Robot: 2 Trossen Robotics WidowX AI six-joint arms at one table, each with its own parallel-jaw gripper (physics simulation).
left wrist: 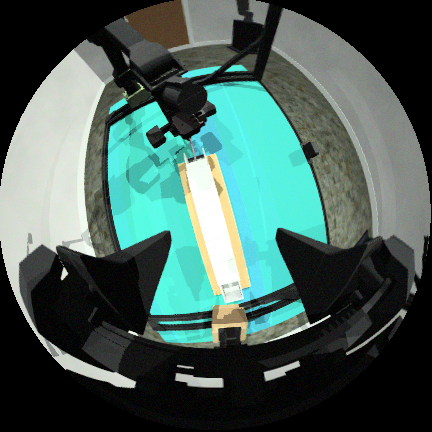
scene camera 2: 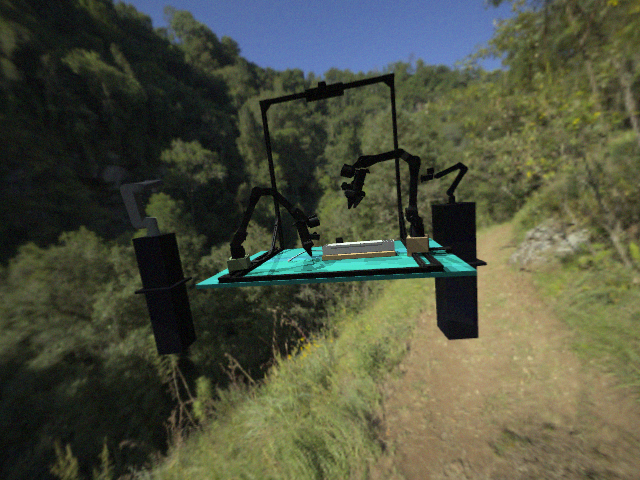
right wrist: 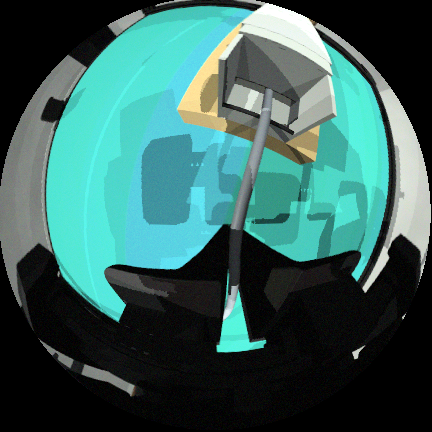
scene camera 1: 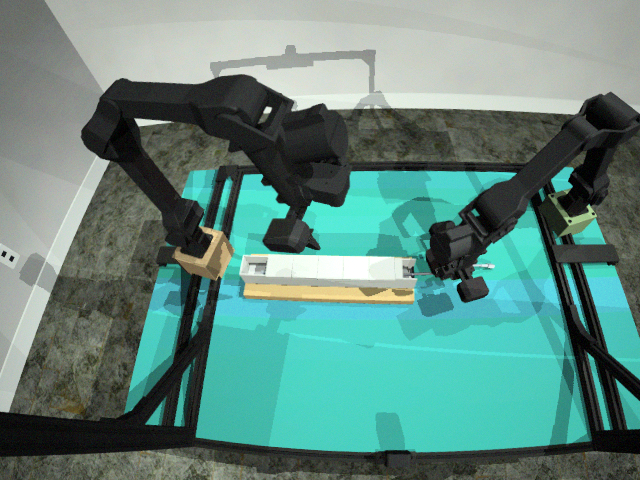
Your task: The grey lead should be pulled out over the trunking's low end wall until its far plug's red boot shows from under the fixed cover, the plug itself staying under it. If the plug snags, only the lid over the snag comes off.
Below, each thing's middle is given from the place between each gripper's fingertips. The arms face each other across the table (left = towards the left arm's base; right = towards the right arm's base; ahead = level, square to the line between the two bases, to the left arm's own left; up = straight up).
I see my right gripper 120 mm to the right of the grey lead (right wrist: 235, 232), 30 mm short of it and 10 mm below it. Round my right hand: trunking (scene camera 1: 401, 291) 270 mm to the left, 30 mm ahead, 20 mm above.
Now: left hand 2 cm short of the trunking, 1 cm to the right of it and 23 cm above it. Round my left hand: grey lead (2 cm ahead, 13 cm to the right, 24 cm below).
